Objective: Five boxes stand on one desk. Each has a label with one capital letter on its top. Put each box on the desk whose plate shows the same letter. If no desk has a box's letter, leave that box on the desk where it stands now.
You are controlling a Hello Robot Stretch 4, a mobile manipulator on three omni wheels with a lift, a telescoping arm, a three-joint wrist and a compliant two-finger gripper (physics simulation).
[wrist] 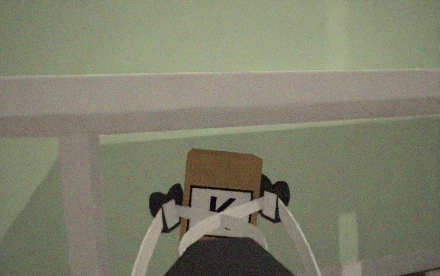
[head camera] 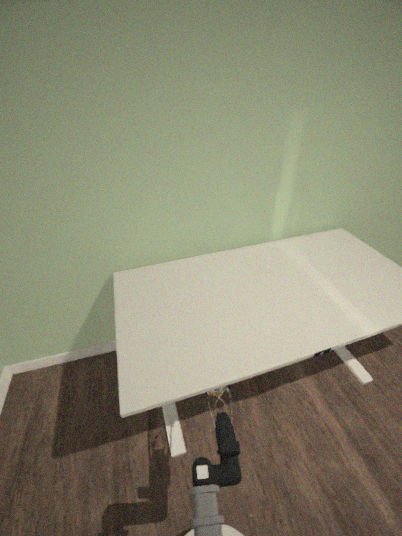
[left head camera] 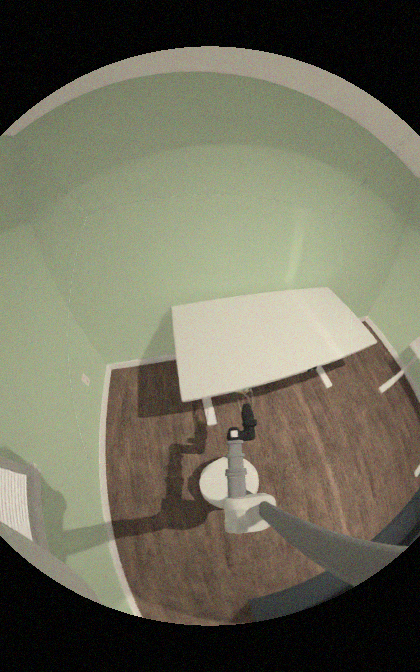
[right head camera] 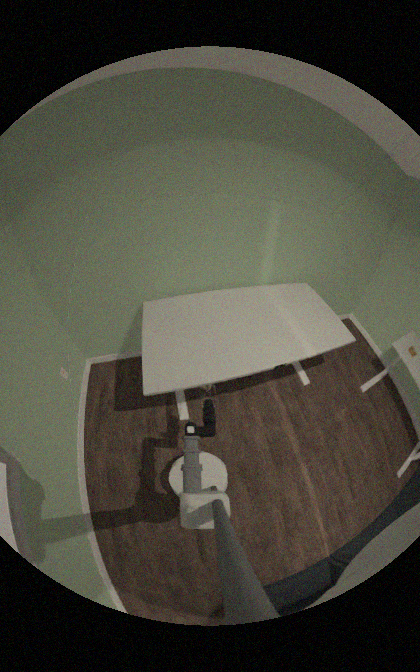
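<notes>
My gripper (wrist: 219, 193) (head camera: 219, 394) (left head camera: 245, 393) is shut on a brown cardboard box (wrist: 224, 169) with a white label and a black K. The fingertips press on both its sides. In the head camera view the held box sits at the front edge of a white desk (head camera: 240, 310) (left head camera: 260, 340) (right head camera: 225, 335), partly hidden by that edge. In the wrist view the desk's edge (wrist: 200, 94) crosses above and beyond the box, so the box appears lower than the desk top. No letter plate shows on this desk. An orange-brown box (right head camera: 412, 351) lies on another desk (right head camera: 403, 342) at the far right.
A desk leg (wrist: 82, 200) (head camera: 173, 430) stands to the left of the gripper, and another leg foot (head camera: 352, 365) is farther right. A dark fitting (head camera: 322, 352) hangs under the front edge. A green wall (head camera: 175, 150) stands behind the desk. Brown wooden floor (head camera: 300, 450) lies in front.
</notes>
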